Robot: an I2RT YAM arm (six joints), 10 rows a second.
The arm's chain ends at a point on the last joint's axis. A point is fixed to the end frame.
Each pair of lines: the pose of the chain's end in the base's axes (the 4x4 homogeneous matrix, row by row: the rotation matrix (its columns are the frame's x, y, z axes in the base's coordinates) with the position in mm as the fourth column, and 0 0 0 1 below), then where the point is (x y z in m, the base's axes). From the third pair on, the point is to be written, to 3 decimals.
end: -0.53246 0.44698 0.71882 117.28; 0.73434 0.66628 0.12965 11.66; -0.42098 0.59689 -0.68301 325.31; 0 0 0 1
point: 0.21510 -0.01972 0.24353
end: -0.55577 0.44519 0.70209 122.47; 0.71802 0.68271 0.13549 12.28; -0.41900 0.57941 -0.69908 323.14; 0 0 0 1
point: 0.21924 -0.01815 0.23977
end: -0.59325 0.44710 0.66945 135.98; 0.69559 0.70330 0.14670 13.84; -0.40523 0.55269 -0.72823 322.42; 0 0 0 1
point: 0.230 -0.015 0.236
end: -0.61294 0.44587 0.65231 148.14; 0.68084 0.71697 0.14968 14.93; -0.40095 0.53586 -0.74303 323.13; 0 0 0 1
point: 0.241 -0.013 0.235
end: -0.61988 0.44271 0.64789 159.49; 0.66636 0.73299 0.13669 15.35; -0.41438 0.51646 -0.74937 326.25; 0 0 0 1
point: 0.252 -0.014 0.238
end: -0.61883 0.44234 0.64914 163.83; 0.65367 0.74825 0.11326 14.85; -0.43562 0.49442 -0.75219 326.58; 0 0 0 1
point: 0.257 -0.017 0.240
